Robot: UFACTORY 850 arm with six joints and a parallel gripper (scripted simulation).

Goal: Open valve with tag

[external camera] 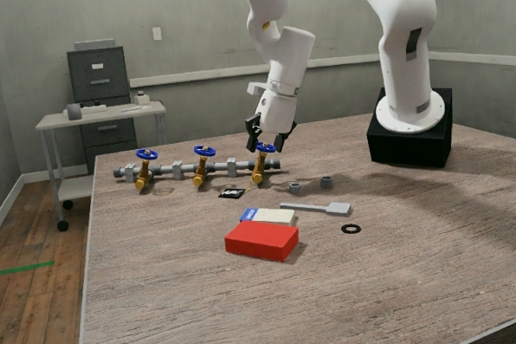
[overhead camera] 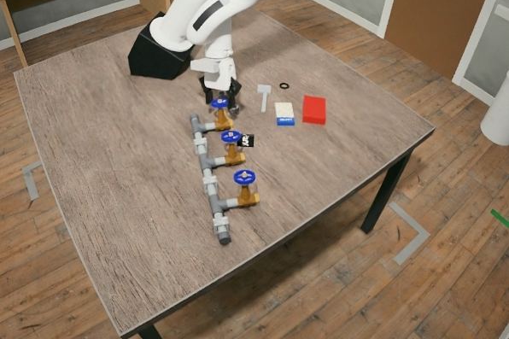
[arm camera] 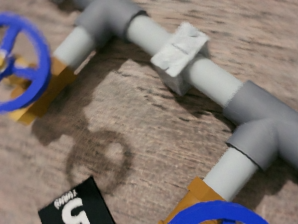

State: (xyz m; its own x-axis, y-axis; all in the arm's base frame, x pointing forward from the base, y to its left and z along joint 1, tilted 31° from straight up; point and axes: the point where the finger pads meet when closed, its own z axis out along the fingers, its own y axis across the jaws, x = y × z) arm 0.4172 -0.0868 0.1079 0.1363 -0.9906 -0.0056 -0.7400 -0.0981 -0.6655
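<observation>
Right now my hand is 5 cm past the grey hex nut, 9 cm to the right of it and 9 cm above it. The rest, counted from my hand: grey cap 13 cm behind, 9 cm to the left, 10 cm below; then grey t-shaped tool 5 cm behind, 23 cm to the left, 10 cm below; then black tag 10 cm ahead, 4 cm to the left, 10 cm below.
</observation>
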